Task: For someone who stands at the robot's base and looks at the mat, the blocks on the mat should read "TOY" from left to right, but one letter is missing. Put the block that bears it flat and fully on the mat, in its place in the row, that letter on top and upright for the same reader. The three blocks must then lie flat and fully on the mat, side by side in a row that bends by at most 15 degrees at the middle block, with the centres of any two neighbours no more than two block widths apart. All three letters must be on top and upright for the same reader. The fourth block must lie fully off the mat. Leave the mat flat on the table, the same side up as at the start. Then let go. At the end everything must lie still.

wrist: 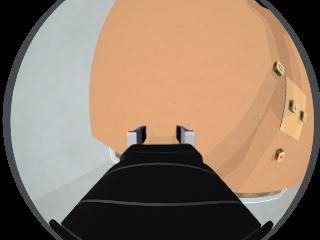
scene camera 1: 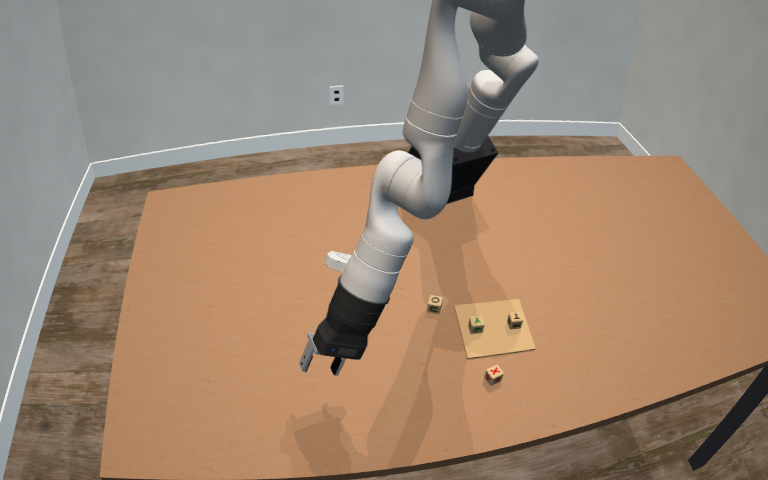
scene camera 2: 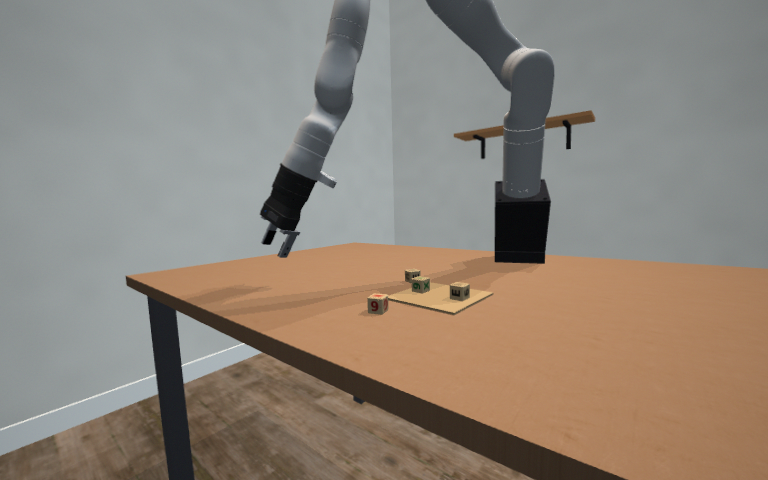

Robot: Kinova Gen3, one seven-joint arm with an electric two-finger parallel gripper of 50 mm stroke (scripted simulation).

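Note:
There's the gripper, which you get in the wrist view and in scene camera 2 as well, and the pictures show a tan mat too.

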